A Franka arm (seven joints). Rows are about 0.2 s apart.
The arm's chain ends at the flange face. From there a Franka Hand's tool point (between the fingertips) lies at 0.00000 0.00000 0.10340 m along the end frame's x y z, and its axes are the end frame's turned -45 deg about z.
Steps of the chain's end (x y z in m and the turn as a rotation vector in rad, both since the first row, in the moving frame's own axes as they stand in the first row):
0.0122, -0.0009, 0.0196, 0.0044, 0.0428, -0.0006
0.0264, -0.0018, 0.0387, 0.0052, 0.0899, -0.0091
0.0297, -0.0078, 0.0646, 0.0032, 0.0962, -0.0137
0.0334, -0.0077, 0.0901, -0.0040, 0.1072, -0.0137
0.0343, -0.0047, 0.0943, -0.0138, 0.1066, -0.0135
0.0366, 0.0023, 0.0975, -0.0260, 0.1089, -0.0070
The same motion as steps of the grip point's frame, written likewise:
0.0127, 0.0108, 0.0195, -0.0272, 0.0334, -0.0006
0.0269, 0.0235, 0.0383, -0.0599, 0.0672, -0.0091
0.0338, 0.0222, 0.0641, -0.0658, 0.0703, -0.0137
0.0366, 0.0262, 0.0895, -0.0786, 0.0730, -0.0137
0.0344, 0.0297, 0.0937, -0.0851, 0.0656, -0.0135
0.0303, 0.0373, 0.0969, -0.0954, 0.0586, -0.0070

